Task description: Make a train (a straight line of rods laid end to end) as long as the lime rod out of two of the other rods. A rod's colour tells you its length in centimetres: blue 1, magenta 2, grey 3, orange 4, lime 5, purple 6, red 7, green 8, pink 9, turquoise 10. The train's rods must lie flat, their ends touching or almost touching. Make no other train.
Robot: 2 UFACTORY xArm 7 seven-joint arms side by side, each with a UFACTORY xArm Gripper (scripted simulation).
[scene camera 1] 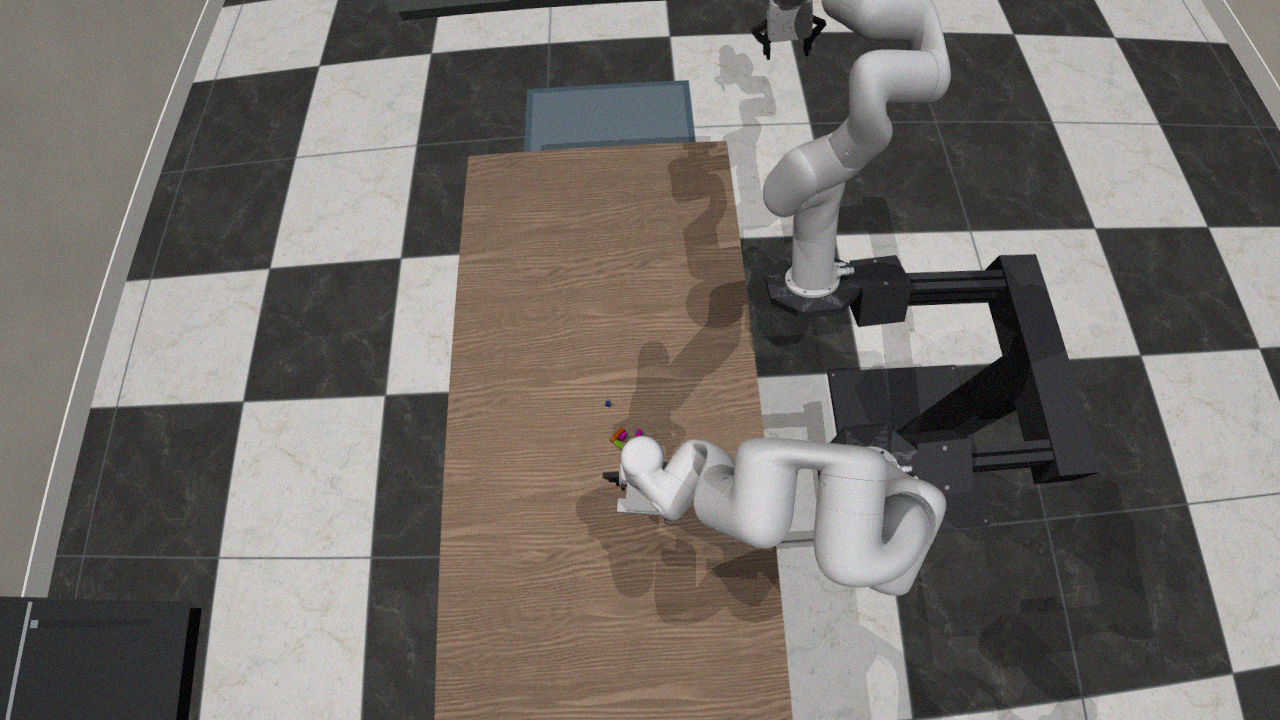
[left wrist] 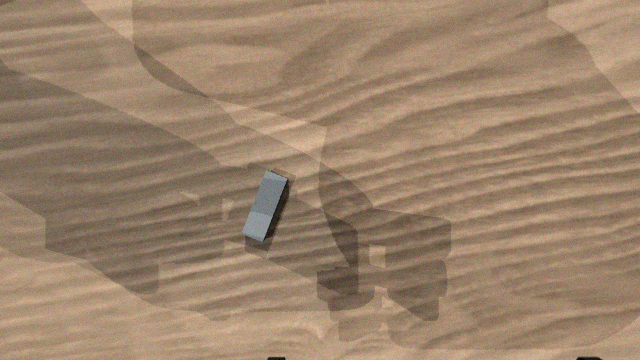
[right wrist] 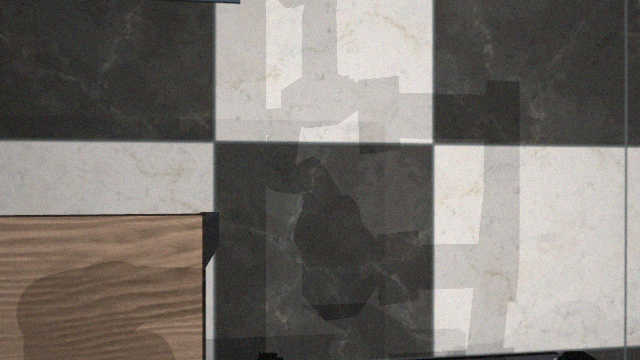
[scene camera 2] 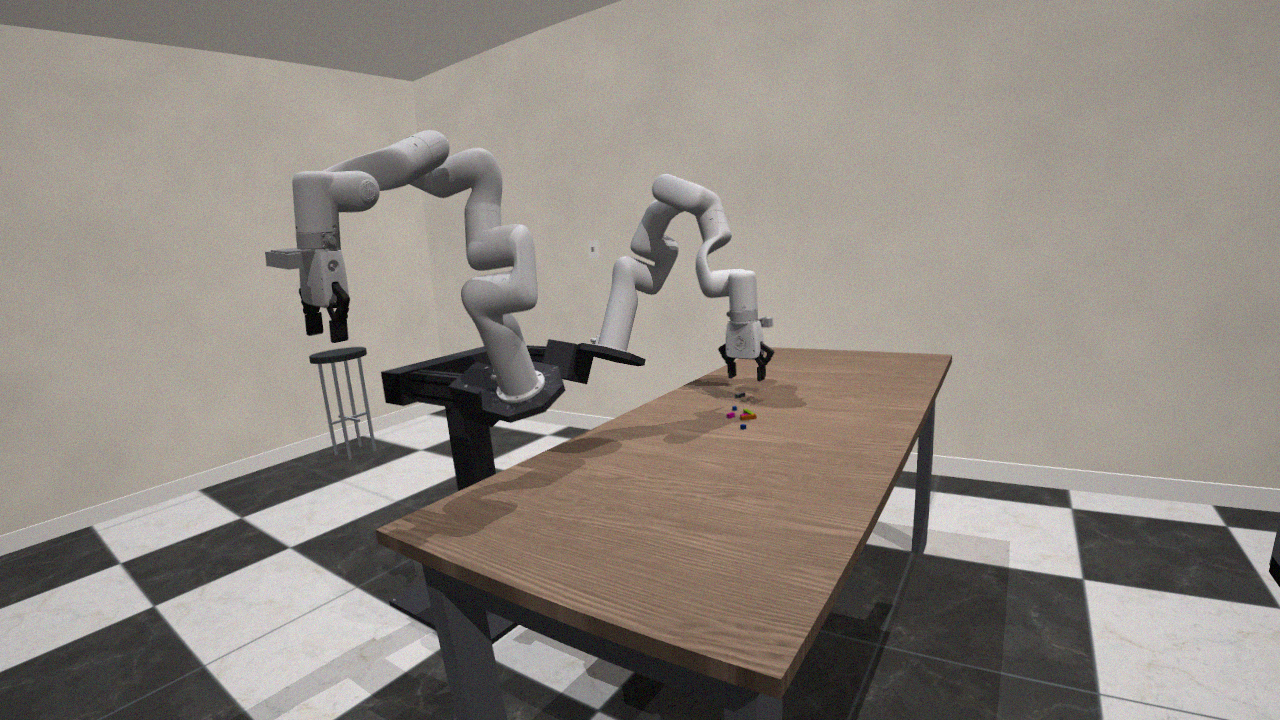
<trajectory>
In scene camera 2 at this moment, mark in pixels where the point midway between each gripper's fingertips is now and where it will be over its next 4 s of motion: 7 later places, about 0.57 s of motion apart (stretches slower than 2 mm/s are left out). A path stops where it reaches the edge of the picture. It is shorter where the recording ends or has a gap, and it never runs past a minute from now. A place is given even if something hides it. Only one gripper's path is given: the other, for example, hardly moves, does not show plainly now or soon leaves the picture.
My left gripper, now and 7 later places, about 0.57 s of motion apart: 746, 378; 741, 382; 735, 386; 729, 389; 729, 392; 729, 398; 730, 406; 730, 410
</trajectory>
